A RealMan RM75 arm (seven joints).
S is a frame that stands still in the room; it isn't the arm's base.
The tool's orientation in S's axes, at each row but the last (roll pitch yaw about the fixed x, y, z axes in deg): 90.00, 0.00, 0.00; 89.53, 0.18, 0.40; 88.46, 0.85, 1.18; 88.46, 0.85, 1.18; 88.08, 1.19, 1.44; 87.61, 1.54, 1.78; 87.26, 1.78, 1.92
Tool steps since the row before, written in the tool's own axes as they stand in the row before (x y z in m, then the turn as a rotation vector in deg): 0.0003, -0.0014, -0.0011, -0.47, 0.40, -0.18; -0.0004, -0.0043, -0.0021, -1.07, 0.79, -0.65; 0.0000, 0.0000, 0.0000, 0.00, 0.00, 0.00; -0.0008, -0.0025, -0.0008, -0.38, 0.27, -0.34; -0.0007, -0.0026, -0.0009, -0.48, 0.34, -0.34; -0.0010, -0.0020, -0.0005, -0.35, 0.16, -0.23; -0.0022, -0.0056, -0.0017, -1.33, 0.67, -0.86
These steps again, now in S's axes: 0.0003, 0.0011, -0.0014, -0.47, 0.18, 0.40; -0.0004, 0.0021, -0.0043, -1.07, 0.65, 0.79; 0.0000, 0.0000, 0.0000, 0.00, 0.00, 0.00; -0.0009, 0.0007, -0.0025, -0.38, 0.34, 0.27; -0.0008, 0.0008, -0.0026, -0.48, 0.34, 0.34; -0.0011, 0.0004, -0.0020, -0.35, 0.23, 0.16; -0.0024, 0.0013, -0.0056, -1.34, 0.85, 0.67
